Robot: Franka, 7 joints.
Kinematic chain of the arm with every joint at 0, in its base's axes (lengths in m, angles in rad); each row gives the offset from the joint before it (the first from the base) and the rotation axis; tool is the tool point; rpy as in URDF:
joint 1: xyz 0 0 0.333 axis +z
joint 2: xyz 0 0 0 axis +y
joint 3: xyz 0 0 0.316 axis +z
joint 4: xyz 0.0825 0 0 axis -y
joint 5: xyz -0.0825 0 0.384 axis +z
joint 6: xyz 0 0 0 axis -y
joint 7: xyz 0.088 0 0 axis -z
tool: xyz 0 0 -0.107 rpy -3.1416 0 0
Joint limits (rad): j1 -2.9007..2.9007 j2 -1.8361..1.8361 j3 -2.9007..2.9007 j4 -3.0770..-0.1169 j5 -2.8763..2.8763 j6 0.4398..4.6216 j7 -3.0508..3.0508
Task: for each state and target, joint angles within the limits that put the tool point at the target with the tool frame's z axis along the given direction. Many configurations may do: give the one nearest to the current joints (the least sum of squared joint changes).
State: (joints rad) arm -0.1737 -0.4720 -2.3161 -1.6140 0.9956 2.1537 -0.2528
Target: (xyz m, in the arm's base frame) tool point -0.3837 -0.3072 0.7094 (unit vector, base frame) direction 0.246 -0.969 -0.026
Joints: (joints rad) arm -0.0233 0.3415 -2.7269 -1.9403 1.6865 1.6859 -0.2528
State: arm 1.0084 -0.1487 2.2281 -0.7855 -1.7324 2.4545 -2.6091
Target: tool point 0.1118 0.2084 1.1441 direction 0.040 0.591 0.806
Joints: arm 0.8347 0.4239 2.3515 -0.2390 -1.6594 2.8105 -2.6091
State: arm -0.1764 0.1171 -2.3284 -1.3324 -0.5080 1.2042 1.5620
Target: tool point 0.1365 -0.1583 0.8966 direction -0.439 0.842 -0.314
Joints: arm 0.0137 1.1433 -2.5695 -1.4747 -0.9539 0.9304 1.5620
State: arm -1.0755 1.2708 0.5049 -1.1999 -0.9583 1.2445 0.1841
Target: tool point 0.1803 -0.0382 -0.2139 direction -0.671 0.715 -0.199
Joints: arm -1.5263 1.7567 0.4257 -1.9831 -0.8589 1.8908 0.1841
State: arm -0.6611 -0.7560 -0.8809 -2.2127 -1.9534 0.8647 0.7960
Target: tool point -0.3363 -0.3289 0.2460 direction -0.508 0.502 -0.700
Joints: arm -0.5159 -1.2427 -1.5516 -2.3623 -1.7458 1.1079 0.7960
